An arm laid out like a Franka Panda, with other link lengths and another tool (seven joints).
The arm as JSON. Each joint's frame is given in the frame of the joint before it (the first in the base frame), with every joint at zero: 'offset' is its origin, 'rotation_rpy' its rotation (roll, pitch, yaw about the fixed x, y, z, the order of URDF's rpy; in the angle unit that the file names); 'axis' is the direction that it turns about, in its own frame. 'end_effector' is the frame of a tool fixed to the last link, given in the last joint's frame.
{
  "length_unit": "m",
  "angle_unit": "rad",
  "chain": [
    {
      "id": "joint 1",
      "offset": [
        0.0,
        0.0,
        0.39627
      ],
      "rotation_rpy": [
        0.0,
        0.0,
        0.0
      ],
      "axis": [
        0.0,
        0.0,
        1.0
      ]
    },
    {
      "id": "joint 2",
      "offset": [
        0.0,
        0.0,
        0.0
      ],
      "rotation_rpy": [
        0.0,
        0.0,
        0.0
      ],
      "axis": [
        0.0,
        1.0,
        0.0
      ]
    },
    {
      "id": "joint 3",
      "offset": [
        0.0,
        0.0,
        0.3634
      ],
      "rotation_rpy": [
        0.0,
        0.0,
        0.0
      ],
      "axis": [
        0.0,
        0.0,
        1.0
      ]
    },
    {
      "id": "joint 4",
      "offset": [
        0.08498,
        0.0,
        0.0
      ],
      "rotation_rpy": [
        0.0,
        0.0,
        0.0
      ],
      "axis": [
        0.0,
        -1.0,
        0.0
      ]
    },
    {
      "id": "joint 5",
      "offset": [
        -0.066,
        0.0,
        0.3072
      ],
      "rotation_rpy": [
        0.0,
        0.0,
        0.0
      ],
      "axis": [
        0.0,
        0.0,
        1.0
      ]
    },
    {
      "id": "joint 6",
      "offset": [
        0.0,
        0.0,
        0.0
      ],
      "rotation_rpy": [
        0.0,
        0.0,
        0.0
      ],
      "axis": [
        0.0,
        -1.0,
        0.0
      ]
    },
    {
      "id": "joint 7",
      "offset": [
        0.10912,
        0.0,
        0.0
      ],
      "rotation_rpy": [
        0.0,
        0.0,
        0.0
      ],
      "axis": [
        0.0,
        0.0,
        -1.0
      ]
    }
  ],
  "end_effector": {
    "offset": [
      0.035,
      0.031,
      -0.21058
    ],
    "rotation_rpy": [
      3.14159,
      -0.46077,
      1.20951
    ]
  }
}
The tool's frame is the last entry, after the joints.
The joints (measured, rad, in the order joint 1, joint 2, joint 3, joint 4, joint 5, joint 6, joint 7), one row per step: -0.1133 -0.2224 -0.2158 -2.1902 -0.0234 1.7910 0.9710; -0.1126 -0.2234 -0.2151 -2.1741 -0.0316 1.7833 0.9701; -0.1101 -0.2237 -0.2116 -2.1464 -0.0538 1.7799 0.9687; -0.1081 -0.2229 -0.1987 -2.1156 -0.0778 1.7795 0.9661; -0.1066 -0.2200 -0.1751 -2.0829 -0.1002 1.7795 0.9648; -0.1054 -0.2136 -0.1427 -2.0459 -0.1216 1.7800 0.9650; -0.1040 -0.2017 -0.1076 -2.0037 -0.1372 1.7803 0.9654; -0.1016 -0.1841 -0.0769 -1.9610 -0.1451 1.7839 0.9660; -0.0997 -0.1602 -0.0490 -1.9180 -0.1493 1.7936 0.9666; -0.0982 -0.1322 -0.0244 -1.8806 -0.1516 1.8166 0.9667; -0.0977 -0.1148 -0.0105 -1.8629 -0.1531 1.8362 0.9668
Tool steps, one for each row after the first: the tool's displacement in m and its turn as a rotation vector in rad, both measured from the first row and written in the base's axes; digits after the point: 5 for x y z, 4 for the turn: 0.00238 -0.00197 0.00642 -0.0101 -0.0067 0.0048; 0.00874 -0.00590 0.01832 -0.0381 -0.0239 0.0189; 0.01777 -0.00660 0.03202 -0.0713 -0.0454 0.0427; 0.02897 -0.00234 0.04630 -0.1057 -0.0678 0.0740; 0.04266 0.00627 0.06150 -0.1412 -0.0924 0.1112; 0.05831 0.01792 0.07662 -0.1711 -0.1189 0.1489; 0.07479 0.03021 0.08948 -0.1915 -0.1462 0.1812; 0.09279 0.04239 0.10009 -0.2065 -0.1748 0.2101; 0.11233 0.05409 0.10781 -0.2179 -0.2079 0.2369; 0.12411 0.06099 0.11071 -0.2236 -0.2283 0.2526
